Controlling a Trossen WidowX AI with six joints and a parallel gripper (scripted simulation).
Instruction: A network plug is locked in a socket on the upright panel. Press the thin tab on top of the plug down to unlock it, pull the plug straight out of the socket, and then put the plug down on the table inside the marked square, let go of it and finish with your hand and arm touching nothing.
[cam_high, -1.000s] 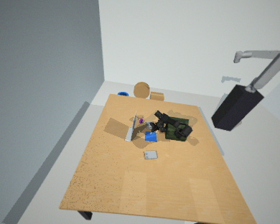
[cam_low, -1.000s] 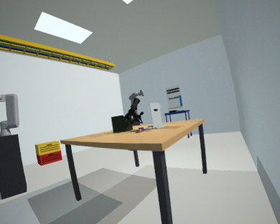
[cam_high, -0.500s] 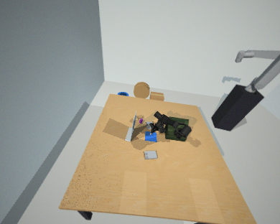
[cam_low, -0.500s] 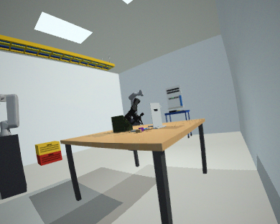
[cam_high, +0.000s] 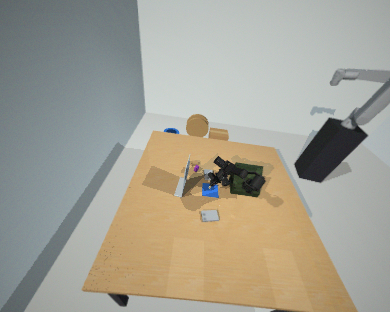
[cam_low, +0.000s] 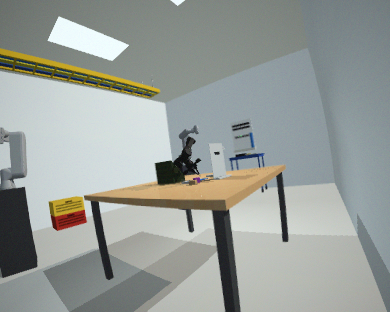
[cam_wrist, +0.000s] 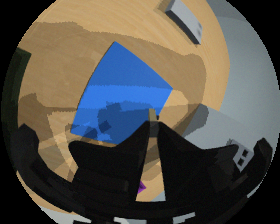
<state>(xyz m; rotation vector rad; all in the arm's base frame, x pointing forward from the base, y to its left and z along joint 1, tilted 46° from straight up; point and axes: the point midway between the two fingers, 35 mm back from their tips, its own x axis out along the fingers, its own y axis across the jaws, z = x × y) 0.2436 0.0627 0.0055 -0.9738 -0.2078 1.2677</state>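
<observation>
The marked blue square lies 4 cm below my gripper tip and 1 cm behind it. Round my gripper tip: upright grey panel 19 cm ahead, 8 cm above, 4 cm to the left.
</observation>
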